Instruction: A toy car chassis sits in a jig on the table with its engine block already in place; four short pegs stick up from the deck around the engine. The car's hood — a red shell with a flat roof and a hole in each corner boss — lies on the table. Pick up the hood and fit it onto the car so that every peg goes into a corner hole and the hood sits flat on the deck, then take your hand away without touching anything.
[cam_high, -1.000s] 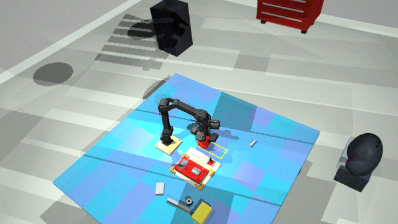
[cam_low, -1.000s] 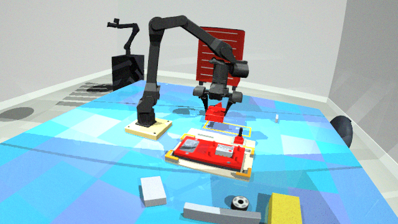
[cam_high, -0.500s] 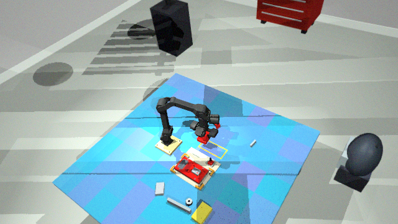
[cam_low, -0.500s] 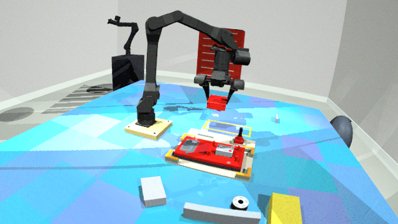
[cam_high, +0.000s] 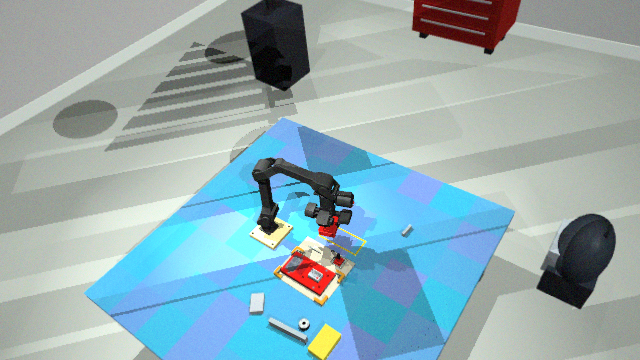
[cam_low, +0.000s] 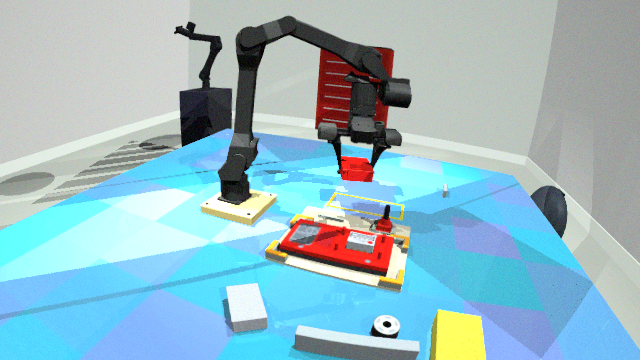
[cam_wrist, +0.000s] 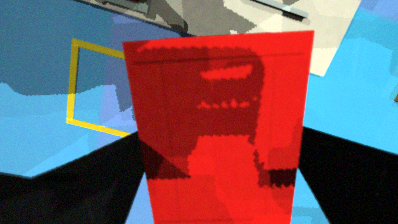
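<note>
My gripper tip is now 70 mm short of the engine block, 180 mm to the left of it and 80 mm above it. The rest, counted from my gripper tip: black wheel 150 mm ahead, 360 mm to the right, 90 mm below; then red hood 10 mm above; then yellow block 260 mm ahead, 370 mm to the right, 90 mm below.
</note>
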